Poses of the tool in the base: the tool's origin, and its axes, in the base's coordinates. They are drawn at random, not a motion.
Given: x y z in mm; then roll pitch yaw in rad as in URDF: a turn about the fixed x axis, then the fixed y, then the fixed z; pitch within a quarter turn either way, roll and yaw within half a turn.
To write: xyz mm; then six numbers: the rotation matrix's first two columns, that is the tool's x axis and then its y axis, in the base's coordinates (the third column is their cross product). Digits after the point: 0 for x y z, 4 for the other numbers.
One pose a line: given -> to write
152 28 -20 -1.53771 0.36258 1.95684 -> 152 28 -20 -0.3520 0.8662 -0.3547 0.1028 -0.3409 -0.9345
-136 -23 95 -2.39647 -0.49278 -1.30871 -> -136 -23 95 0.2283 -0.8509 0.4731 -0.6268 -0.5003 -0.5974
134 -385 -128 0.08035 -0.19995 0.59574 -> 134 -385 -128 0.8112 0.5499 0.1986 -0.5725 0.8161 0.0787
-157 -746 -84 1.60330 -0.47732 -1.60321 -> -157 -746 -84 -0.0288 -0.8878 0.4594 -0.0176 0.4600 0.8878
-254 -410 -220 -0.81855 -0.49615 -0.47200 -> -254 -410 -220 0.7833 -0.3998 0.4760 0.6202 0.4505 -0.6421
